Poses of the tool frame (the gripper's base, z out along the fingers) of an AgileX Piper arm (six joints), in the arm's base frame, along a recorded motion.
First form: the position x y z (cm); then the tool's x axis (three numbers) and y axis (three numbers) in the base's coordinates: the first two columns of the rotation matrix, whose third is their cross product.
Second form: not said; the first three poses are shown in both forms.
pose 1, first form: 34.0 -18.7 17.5 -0.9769 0.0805 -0.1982 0.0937 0.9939 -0.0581
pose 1, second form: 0.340 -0.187 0.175 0.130 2.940 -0.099
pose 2, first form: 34.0 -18.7 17.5 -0.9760 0.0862 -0.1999 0.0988 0.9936 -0.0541
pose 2, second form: 0.340 -0.187 0.175 0.138 2.938 -0.094
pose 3, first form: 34.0 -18.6 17.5 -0.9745 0.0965 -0.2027 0.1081 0.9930 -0.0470
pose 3, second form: 0.340 -0.186 0.175 0.152 2.935 -0.085
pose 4, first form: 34.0 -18.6 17.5 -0.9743 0.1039 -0.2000 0.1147 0.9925 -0.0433
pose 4, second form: 0.340 -0.186 0.175 0.163 2.937 -0.081
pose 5, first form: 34.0 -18.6 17.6 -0.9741 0.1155 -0.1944 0.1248 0.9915 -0.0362
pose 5, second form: 0.340 -0.186 0.176 0.179 2.942 -0.071
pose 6, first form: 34.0 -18.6 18.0 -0.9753 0.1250 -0.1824 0.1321 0.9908 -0.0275
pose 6, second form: 0.340 -0.186 0.180 0.192 2.954 -0.059
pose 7, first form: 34.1 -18.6 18.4 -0.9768 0.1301 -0.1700 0.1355 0.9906 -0.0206
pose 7, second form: 0.341 -0.186 0.184 0.199 2.965 -0.048
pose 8, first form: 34.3 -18.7 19.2 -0.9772 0.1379 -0.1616 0.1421 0.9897 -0.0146
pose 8, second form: 0.343 -0.187 0.192 0.211 2.973 -0.039
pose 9, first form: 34.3 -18.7 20.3 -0.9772 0.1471 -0.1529 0.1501 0.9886 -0.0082
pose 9, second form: 0.343 -0.187 0.203 0.224 2.981 -0.030
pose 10, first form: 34.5 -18.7 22.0 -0.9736 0.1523 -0.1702 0.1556 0.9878 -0.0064
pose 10, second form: 0.345 -0.187 0.220 0.231 2.962 -0.029
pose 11, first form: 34.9 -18.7 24.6 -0.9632 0.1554 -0.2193 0.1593 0.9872 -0.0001
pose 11, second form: 0.349 -0.187 0.246 0.233 2.912 -0.026
